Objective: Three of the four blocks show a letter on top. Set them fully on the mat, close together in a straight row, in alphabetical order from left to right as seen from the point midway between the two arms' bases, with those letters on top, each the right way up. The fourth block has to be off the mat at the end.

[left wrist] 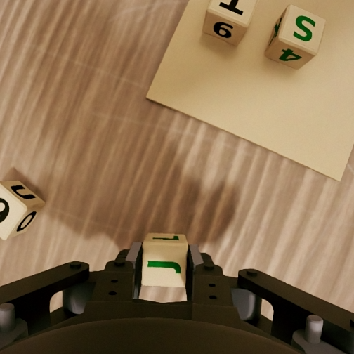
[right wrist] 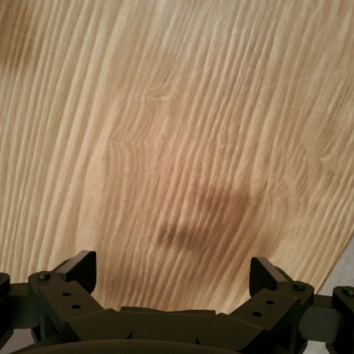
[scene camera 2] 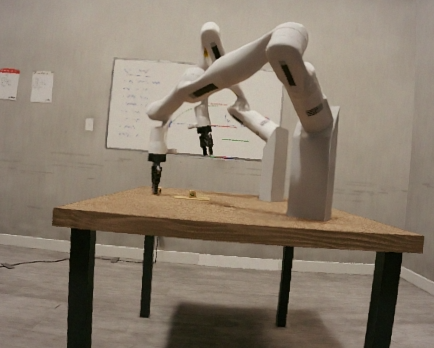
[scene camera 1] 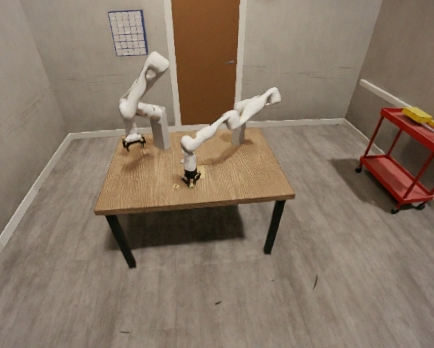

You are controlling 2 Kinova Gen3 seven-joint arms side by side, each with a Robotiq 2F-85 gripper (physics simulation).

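Places are measured from the left arm's base along level axes (x back, y up, z left), in centimetres.
Where they show: left gripper, fingertip midpoint: (scene camera 2: pixel 154 192) (scene camera 1: pixel 191 186); right gripper, fingertip midpoint: (scene camera 2: pixel 208 155) (scene camera 1: pixel 135 149); left arm's base at its link origin: (scene camera 2: pixel 316 121) (scene camera 1: pixel 240 109); right arm's base at its link origin: (scene camera 1: pixel 157 113).
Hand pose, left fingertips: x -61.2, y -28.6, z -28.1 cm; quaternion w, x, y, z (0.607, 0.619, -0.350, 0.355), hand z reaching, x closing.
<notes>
Each offset is from my left fingertips to the top centre of the thing. "spot": to the spot under its first point. Level surfaces: height alone.
My left gripper (scene camera 1: pixel 191 184) (scene camera 2: pixel 156 192) (left wrist: pixel 164 258) is low at the table and shut on the block with a green J (left wrist: pixel 164 270) on top. A black T block (left wrist: pixel 231 15), partly cut off by the view's edge, and a green S block (left wrist: pixel 296 37) stand apart on the mat {dy -0.5, dx +16.0, dz -0.9 cm} (scene camera 1: pixel 202 172) (left wrist: pixel 240 115), letters up. The block with a black 6 or 9 on top {spot: dy +1.2, dx -2.7, dz -9.5 cm} (scene camera 1: pixel 176 186) (left wrist: pixel 12 210) lies on the table off the mat, at the left edge in the left wrist view. My right gripper (scene camera 1: pixel 134 146) (scene camera 2: pixel 207 152) (right wrist: pixel 172 271) is open, empty and above the table.
The wooden table {dy -0.9 cm} (scene camera 1: pixel 240 185) (scene camera 2: pixel 240 220) carries both arm bases at its back in scene camera 1. A red cart (scene camera 1: pixel 394 186) stands on the floor at the right, apart from the table.
</notes>
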